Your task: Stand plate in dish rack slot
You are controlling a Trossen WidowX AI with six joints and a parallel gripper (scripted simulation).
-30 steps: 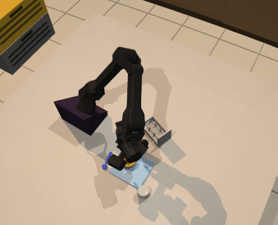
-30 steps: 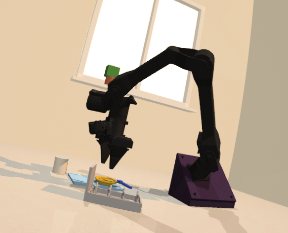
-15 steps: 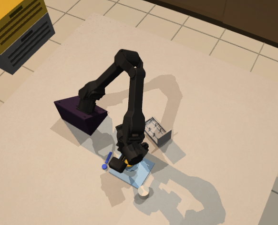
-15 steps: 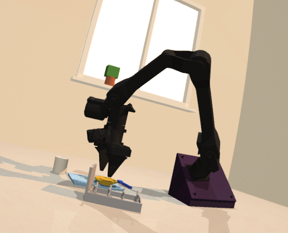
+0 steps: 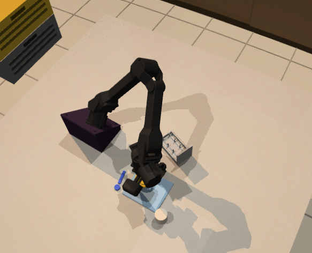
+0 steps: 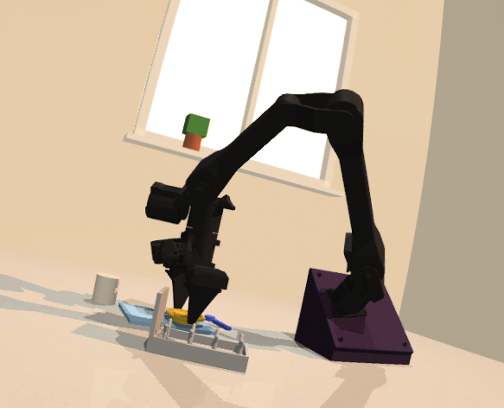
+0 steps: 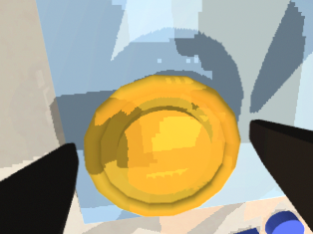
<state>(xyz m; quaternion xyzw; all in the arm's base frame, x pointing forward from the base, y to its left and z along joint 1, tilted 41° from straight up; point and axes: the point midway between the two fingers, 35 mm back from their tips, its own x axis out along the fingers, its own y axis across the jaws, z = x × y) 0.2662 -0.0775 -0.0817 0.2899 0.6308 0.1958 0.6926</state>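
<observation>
Right now my gripper tip is 2 cm to the left of the light blue mat, 2 cm short of it and 1 cm above it. From my gripper tip the other things lie so: blue spoon 9 cm behind, 4 cm to the right, 1 cm below; then cream cup 12 cm ahead, 11 cm to the right, 1 cm above; then yellow plate right at my gripper tip.
</observation>
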